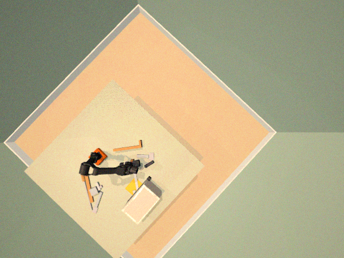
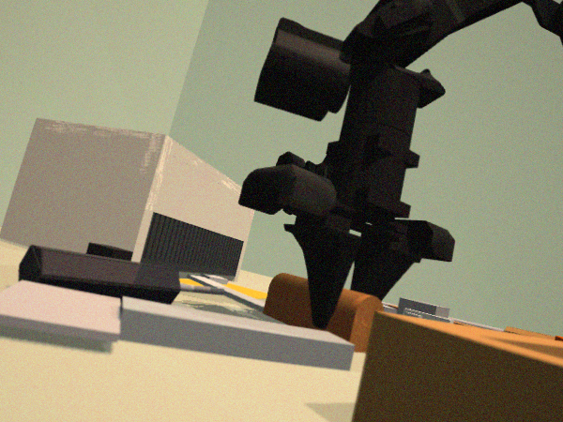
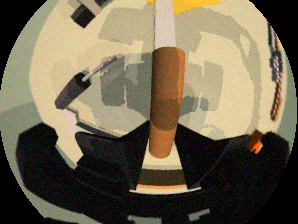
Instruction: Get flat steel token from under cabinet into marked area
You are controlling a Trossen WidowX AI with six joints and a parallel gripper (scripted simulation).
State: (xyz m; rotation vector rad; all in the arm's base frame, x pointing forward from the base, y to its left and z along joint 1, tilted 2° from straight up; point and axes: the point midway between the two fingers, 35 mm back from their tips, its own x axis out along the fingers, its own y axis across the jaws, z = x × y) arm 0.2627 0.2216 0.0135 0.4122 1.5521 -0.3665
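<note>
The dark screwdriver is 11 cm ahead of my gripper tip and 8 cm to the left of it. The rest, counted from my gripper tip: token (24 cm ahead, 17 cm to the right); then orange stick (7 cm behind, 50 cm to the right).
</note>
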